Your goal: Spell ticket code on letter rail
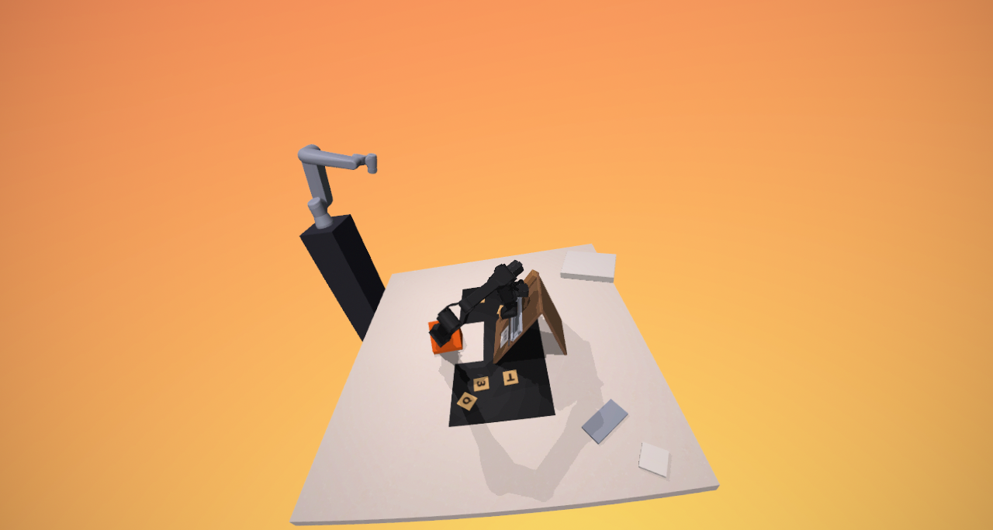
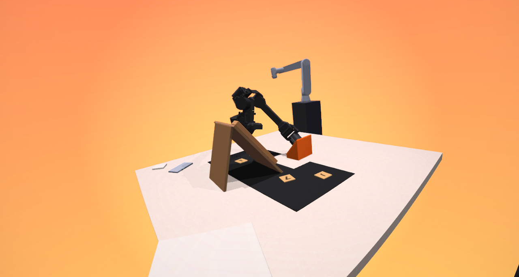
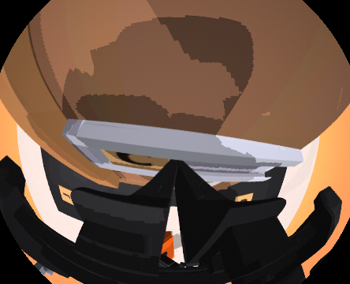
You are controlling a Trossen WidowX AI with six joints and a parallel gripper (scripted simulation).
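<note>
My gripper tip is 5 cm past the white ticket, 4 cm to the left of it and 8 cm above it. Also, from my gripper tip: black mat (14 cm behind, 1 cm to the left, 16 cm below); then grey slab (30 cm ahead, 37 cm to the right, 16 cm below); then white block (37 cm ahead, 48 cm to the left, 15 cm below).
</note>
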